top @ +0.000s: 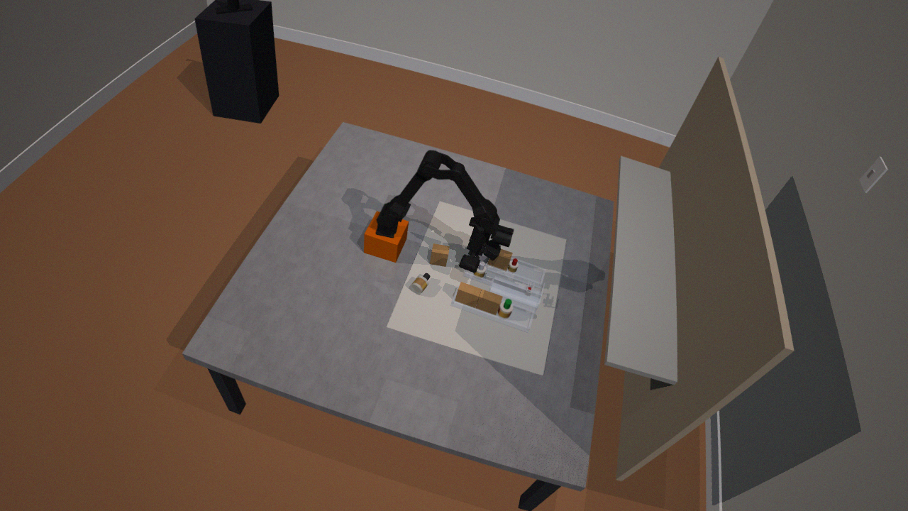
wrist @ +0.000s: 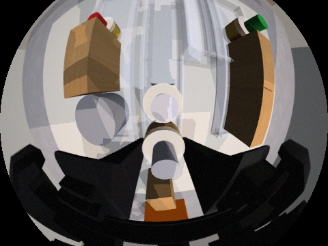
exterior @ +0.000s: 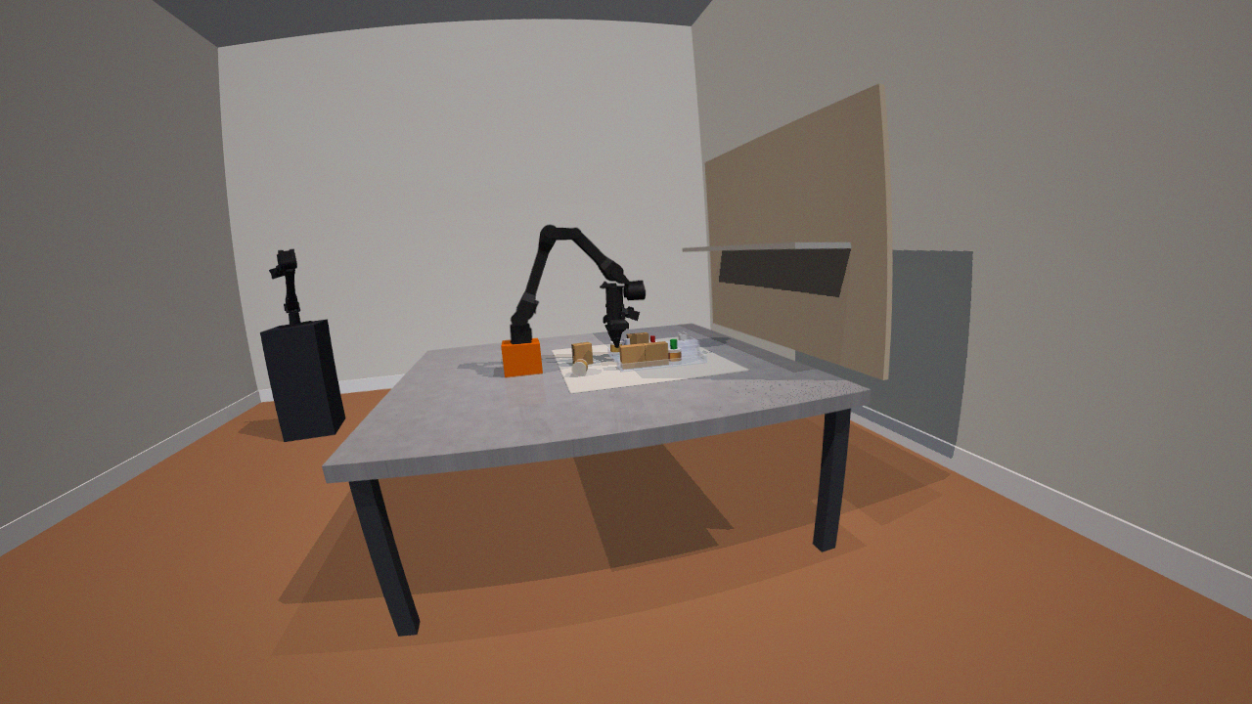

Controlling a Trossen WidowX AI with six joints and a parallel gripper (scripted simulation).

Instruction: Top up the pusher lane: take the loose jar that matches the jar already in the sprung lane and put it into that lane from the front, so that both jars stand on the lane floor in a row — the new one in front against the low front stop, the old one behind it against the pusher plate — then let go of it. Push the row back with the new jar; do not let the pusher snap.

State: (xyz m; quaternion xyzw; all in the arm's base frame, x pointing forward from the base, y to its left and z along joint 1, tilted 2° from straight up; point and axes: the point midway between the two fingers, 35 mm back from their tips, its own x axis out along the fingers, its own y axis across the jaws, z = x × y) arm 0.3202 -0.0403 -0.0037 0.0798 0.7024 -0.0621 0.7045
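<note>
Now: the brown box 12 cm behind my gripper tip, 2 cm to the left of it and 1 cm below it. The rest, counted from my gripper tip: clear lane rack: 15 cm ahead, 6 cm to the right, 3 cm below; wall shelf: 51 cm ahead, 8 cm to the right, 32 cm above.
</note>
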